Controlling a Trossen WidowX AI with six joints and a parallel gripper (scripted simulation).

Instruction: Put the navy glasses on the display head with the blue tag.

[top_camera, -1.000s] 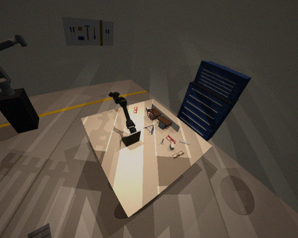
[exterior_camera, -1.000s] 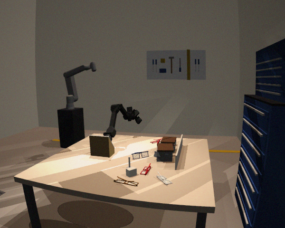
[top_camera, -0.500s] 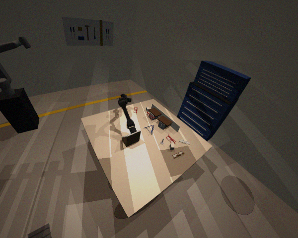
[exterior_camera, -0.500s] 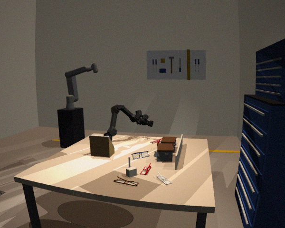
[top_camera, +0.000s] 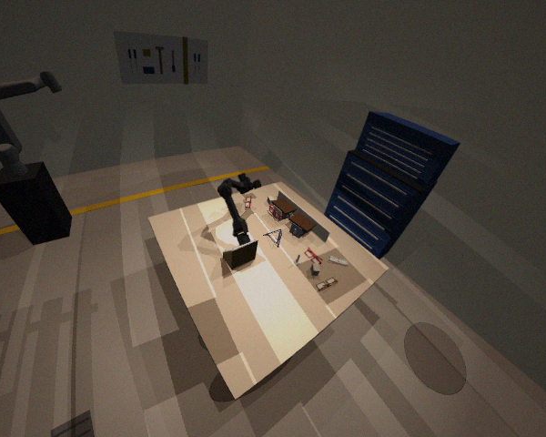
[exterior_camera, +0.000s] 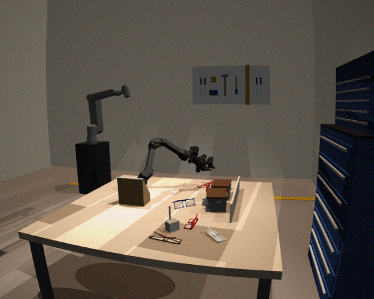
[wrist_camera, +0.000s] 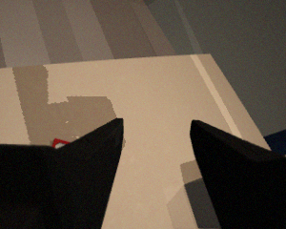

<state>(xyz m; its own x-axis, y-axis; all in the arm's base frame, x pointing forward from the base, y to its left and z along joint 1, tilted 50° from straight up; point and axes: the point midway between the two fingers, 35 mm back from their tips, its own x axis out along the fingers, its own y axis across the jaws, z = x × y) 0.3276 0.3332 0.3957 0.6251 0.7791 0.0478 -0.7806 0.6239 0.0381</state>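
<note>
Right now my gripper tip is 12 cm short of the dark display head, 52 cm to the left of it and 7 cm above it. Also, from my gripper tip: upright panel (24 cm ahead, 39 cm to the right, 7 cm below).
</note>
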